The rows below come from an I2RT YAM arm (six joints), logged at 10 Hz.
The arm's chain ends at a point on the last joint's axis. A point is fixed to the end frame.
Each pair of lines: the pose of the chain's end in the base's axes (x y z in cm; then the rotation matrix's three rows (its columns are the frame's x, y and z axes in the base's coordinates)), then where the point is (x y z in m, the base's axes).
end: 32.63 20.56 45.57; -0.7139 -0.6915 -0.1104; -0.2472 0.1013 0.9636; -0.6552 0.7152 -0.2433
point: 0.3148 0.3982 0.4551
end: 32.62 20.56 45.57; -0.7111 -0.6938 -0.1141; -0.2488 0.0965 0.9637; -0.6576 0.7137 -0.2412
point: 0.3139 0.3981 0.4555
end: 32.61 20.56 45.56; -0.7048 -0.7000 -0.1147; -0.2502 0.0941 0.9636; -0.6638 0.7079 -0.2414
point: 0.3132 0.3981 0.4555
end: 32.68 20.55 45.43; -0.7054 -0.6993 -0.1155; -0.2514 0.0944 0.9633; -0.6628 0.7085 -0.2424
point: 0.3138 0.3980 0.4539
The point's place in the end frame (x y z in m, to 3 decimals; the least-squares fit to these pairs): -0.039 0.027 0.187
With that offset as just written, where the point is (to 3 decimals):
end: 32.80 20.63 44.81; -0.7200 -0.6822 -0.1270; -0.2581 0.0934 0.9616; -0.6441 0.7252 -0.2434
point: 0.314 0.399 0.447
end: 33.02 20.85 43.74; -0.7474 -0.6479 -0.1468; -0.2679 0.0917 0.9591; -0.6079 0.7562 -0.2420
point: 0.314 0.401 0.436
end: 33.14 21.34 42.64; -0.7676 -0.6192 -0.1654; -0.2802 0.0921 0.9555; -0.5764 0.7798 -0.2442
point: 0.314 0.405 0.424
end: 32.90 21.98 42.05; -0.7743 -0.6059 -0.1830; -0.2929 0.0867 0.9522; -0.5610 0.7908 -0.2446
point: 0.309 0.412 0.418
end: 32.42 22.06 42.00; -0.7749 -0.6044 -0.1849; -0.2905 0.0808 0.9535; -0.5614 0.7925 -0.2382
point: 0.304 0.412 0.419
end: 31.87 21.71 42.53; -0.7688 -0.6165 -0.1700; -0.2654 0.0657 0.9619; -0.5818 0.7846 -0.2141
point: 0.300 0.409 0.429
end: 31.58 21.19 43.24; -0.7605 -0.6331 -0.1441; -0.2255 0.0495 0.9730; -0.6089 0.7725 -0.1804
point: 0.301 0.404 0.443
